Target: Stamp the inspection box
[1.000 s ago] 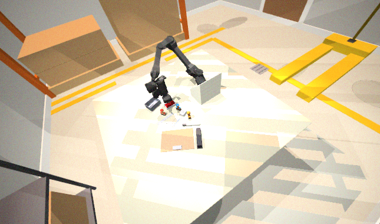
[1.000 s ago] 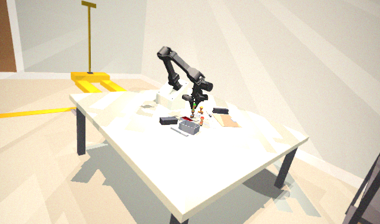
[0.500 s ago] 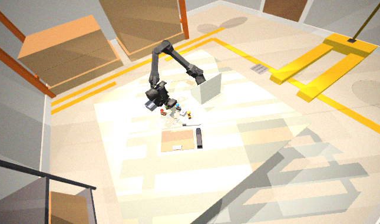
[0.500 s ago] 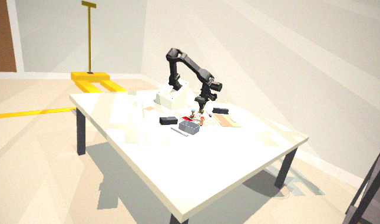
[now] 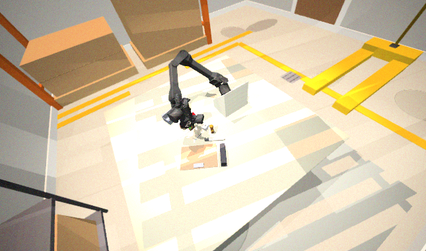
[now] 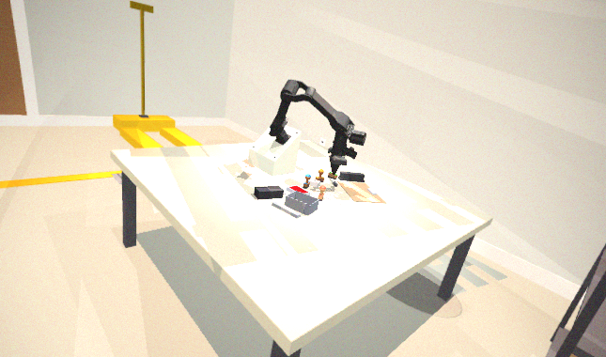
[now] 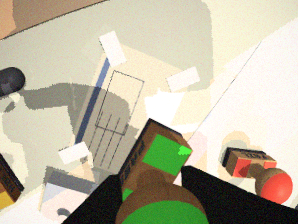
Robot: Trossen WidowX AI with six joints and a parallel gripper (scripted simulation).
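The white card is 10 mm to the left of my gripper tip and 100 mm below it. From my gripper tip the other things lie so: blue stamp 90 mm behind, 70 mm to the right, 70 mm below; then red stamp 40 mm ahead, 100 mm to the right, 70 mm below; then green stamp right at my gripper tip.
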